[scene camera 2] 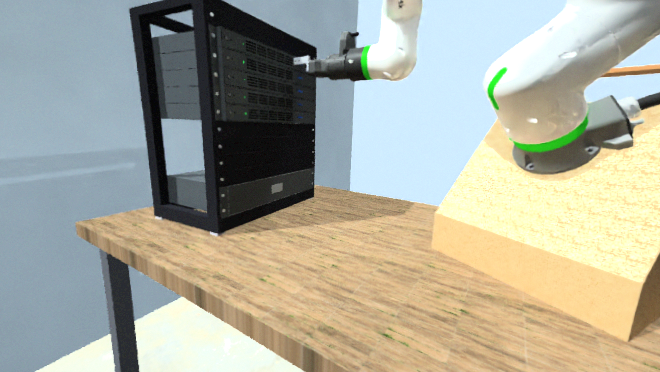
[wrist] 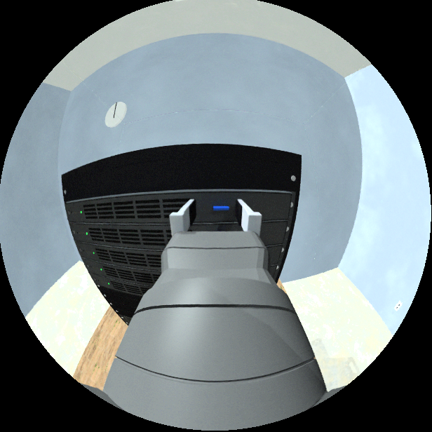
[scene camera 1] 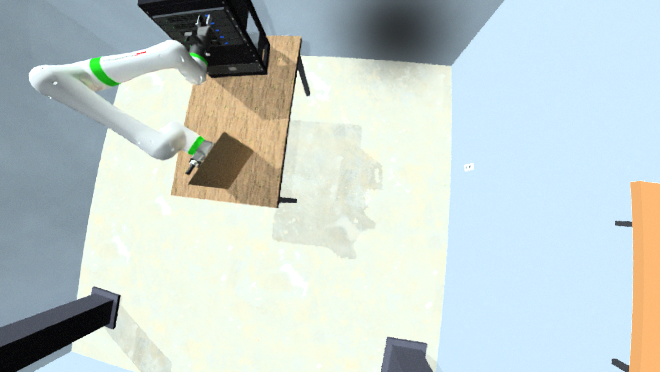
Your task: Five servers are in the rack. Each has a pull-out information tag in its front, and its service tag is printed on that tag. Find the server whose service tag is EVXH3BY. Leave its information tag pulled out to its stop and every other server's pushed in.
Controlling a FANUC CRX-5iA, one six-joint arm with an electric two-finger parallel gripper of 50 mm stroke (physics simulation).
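Where they show: gripper, fingertip midpoint: [scene camera 2: 299, 63] [scene camera 1: 205, 16]; arm's base at its link origin: [scene camera 2: 554, 147] [scene camera 1: 208, 153].
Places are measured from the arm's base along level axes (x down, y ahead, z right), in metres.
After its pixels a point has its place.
Observation:
The black rack [scene camera 1: 257, 55] @[x 0.085, y 0.781, z 0.105 m] [scene camera 2: 203, 100] @[x -0.087, y 0.723, z -0.396 m] [wrist: 190, 165] holds five dark servers [scene camera 2: 270, 82] @[x -0.159, y 0.711, z -0.184 m] [wrist: 111, 210] stacked in its upper part. The top server's information tag [wrist: 221, 207] shows as a small blue bar. Lower blue tags [scene camera 1: 222, 36] @[x -0.109, y 0.730, z -0.027 m] [scene camera 2: 300, 91] @[x -0.149, y 0.723, z -0.035 m] show in the scene views, none visibly standing out; in the wrist view the gripper body hides them. No service tag print is legible. My gripper [scene camera 1: 203, 19] @[x -0.241, y 0.724, z -0.038 m] [scene camera 2: 302, 61] @[x -0.241, y 0.724, z -0.038 m] [wrist: 215, 207] is open and empty, level with the top server, its fingers left and right of the top blue tag. Depth between fingertips and server front is unclear.
The rack stands on a wooden table [scene camera 1: 240, 100] @[x 0.276, y 0.521, z -0.075 m] [scene camera 2: 350, 250] @[x 0.276, y 0.367, z -0.230 m]. Black blank panels [scene camera 2: 265, 150] @[x 0.049, y 0.724, z -0.198 m] and a grey unit [scene camera 2: 250, 194] @[x 0.181, y 0.714, z -0.270 m] are below the servers. The arm's base sits on a slanted wooden block [scene camera 2: 530, 245] @[x 0.180, y 0.009, z -0.159 m] on the same table.

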